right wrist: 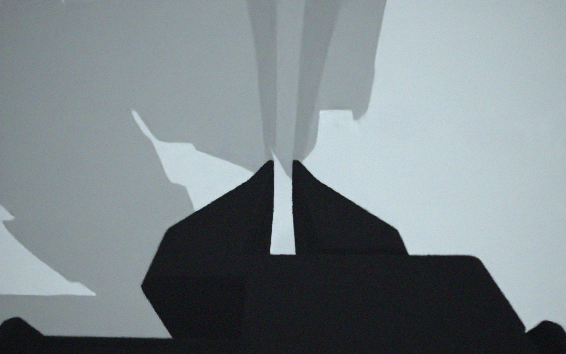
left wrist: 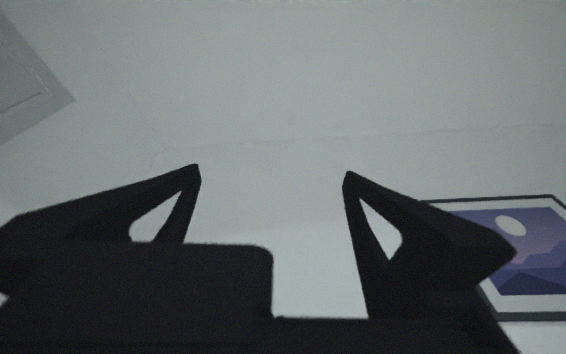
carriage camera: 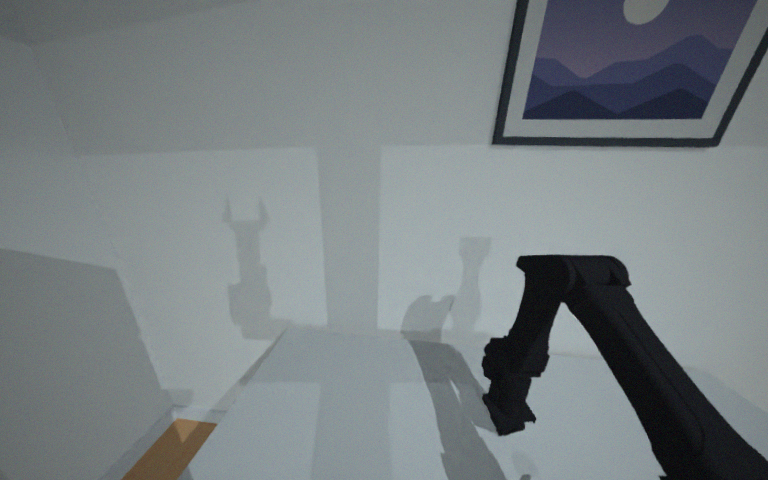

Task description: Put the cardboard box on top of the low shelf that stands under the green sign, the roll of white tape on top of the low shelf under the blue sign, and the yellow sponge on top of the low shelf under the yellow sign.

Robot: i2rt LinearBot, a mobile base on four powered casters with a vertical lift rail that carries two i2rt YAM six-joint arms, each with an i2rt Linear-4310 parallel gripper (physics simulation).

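Places are measured from the left arm's base along level axes (x back, y right, z up), in centimetres.
Pixels of known places: left gripper, fingertip midpoint: [left wrist: 273, 175]; right gripper, fingertip midpoint: [right wrist: 283, 170] [carriage camera: 500, 433].
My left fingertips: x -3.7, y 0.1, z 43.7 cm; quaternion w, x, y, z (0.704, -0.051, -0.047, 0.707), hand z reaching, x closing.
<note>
Behind a point stands the place of what it marks.
My left gripper [left wrist: 273, 175] @[x -3.7, y 0.1, z 43.7 cm] is open and empty, raised in front of the pale wall. My right gripper [right wrist: 283, 170] @[x -31.5, y 66.9, z -25.3 cm] [carriage camera: 512, 428] @[x -31.5, y 66.9, z -25.3 cm] is shut and points down over a white surface [carriage camera: 271, 441] @[x -29.7, y 8.5, z -25.3 cm]. A narrow gap with the white surface behind it shows between its fingertips. A faint pale round shape [carriage camera: 523, 463] lies below it at the carriage view's bottom edge; it may be part of the roll of white tape, but I cannot tell. The cardboard box, the yellow sponge, the low shelves and the coloured signs do not show in these views.
A framed mountain picture [carriage camera: 608, 140] @[x -58.7, y 95.6, z 47.8 cm] [left wrist: 530, 316] @[x -61.2, y 76.7, z 47.3 cm] hangs on the wall [carriage camera: 351, 84] @[x -70.4, y 25.1, z 61.8 cm]. An orange-brown strip [carriage camera: 169, 450] shows at the lower left, beside the white surface's edge. A large grey shape [carriage camera: 62, 350] @[x -60.7, y -79.2, z -27.7 cm] stands at the left. Shadows of both arms fall on the wall and the white surface.
</note>
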